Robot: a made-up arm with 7 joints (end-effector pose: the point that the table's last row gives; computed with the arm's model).
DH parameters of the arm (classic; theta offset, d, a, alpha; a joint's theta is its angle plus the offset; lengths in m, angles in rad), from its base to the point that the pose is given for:
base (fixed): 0.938 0 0.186 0
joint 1: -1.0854 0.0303 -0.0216 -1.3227
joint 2: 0 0.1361 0.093 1.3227
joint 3: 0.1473 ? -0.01 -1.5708
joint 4: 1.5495 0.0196 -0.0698 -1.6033
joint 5: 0 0.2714 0.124 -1.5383
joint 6: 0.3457 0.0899 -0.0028 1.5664
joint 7: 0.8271 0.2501 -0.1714 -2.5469
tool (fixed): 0.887 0.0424 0 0
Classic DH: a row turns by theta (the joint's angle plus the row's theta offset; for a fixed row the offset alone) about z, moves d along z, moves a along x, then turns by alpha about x.
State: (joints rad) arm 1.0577 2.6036 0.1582 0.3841 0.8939 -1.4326 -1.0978
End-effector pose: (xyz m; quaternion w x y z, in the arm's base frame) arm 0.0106 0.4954 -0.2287 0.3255 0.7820 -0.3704 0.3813
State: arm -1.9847 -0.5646 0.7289 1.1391 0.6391 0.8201 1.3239
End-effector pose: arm 0.0253 0.4348 0.2090 0.2952 -0.5339 0.3618 -0.7048
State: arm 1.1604 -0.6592 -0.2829 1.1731 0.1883 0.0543 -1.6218
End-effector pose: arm -0.1273 -0.2705 0.3839 0.3044 0.4612 0.7257 0.4099
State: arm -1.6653 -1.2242 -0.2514 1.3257 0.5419 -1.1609 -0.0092
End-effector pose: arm 0.4171 0.4024 0.3878 0.0306 0.6933 0.4125 -0.5901
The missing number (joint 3, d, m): 0.0563
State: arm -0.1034 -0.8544 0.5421 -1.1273 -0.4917 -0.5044 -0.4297
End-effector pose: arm 0.1723 0.0138 -0.2398 0.8534 0.0216 -0.0638 0.5169
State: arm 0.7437 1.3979 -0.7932 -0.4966 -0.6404 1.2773 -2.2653
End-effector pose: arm -0.2765 0.0134 -0.0529 0.2284 0.5373 0.2582 0.7697
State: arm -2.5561 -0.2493 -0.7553 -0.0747 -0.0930 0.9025 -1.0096
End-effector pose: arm 0.5414 -0.0241 -0.2238 0.3932 -0.1782 -0.3586 -0.8277
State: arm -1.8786 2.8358 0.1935 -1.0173 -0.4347 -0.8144 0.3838
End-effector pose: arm -0.0131 0.0395 0.3003 0.0768 0.8697 0.4246 0.2396
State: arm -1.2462 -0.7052 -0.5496 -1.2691 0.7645 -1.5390 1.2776
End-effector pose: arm 0.4124 0.0209 -0.1989 0.2132 -0.2543 -0.1453 0.9321
